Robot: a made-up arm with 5 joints. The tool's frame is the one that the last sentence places.
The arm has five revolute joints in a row. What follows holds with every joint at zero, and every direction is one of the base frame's. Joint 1 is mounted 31.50 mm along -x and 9.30 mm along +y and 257.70 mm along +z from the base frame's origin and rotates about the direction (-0.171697, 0.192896, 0.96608). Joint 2 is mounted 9.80 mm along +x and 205.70 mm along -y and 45.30 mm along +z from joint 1 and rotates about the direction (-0.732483, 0.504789, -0.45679). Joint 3 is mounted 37.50 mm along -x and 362.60 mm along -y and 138.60 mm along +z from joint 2 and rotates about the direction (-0.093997, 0.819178, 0.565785). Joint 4 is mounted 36.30 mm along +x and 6.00 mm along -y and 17.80 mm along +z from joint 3 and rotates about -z. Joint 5 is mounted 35.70 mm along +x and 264.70 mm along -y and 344.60 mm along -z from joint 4 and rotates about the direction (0.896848, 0.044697, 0.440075). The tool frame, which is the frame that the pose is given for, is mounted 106.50 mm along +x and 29.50 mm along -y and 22.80 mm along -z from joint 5; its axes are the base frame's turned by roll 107.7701, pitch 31.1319 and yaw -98.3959 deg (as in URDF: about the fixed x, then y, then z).
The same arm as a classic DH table. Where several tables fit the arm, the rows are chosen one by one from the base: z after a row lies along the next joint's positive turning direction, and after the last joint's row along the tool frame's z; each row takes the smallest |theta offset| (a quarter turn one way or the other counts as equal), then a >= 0, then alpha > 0; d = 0 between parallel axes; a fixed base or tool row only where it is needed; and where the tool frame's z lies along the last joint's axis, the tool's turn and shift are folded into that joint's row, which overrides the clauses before.
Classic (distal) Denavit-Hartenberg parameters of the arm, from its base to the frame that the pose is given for. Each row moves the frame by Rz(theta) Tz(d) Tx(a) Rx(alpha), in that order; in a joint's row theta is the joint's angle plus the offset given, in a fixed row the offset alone. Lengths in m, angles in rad.
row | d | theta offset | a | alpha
base (fixed) | 0.1534 | 0.7273 | -0.0173 | -0.2612
joint 1 | 0.0804 | 0.2185 | -0.1624 | -1.7907
joint 2 | -0.3175 | 0.6281 | -0.2741 | 1.345
joint 3 | -0.1871 | -0.7582 | 0.0354 | -2.1722
joint 4 | 0.3309 | -1.5064 | -0.2661 | -2.0265
joint 5 | -0.0383 | -1.1245 | 0.0451 | -2.7545
tool (fixed) | -0.1593 | 1.5807 | 0 | 0

